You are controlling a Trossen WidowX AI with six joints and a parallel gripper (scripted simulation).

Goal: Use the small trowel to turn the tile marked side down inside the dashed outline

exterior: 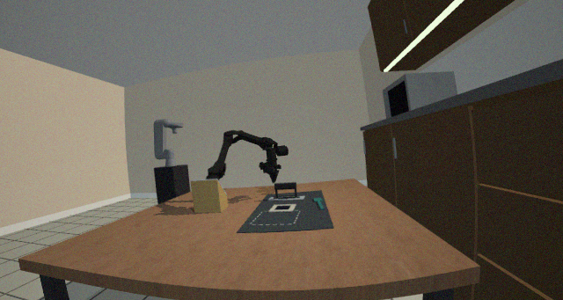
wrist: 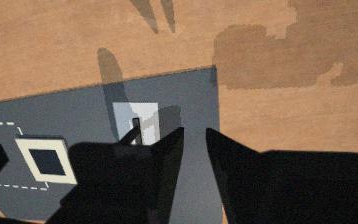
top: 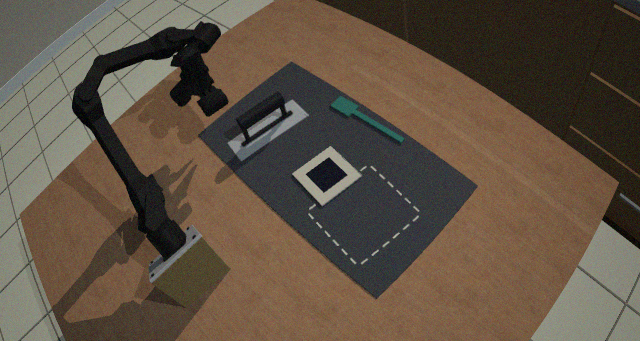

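The trowel lies 110 mm ahead of my gripper tip, 100 mm to the right of it and 40 mm below it. Round my gripper tip: dark mat: 270 mm to the right, 140 mm ahead, 100 mm below; then tile: 300 mm to the right, 110 mm ahead, 80 mm below; then teal flat tool: 280 mm ahead, 230 mm to the right, 80 mm below.
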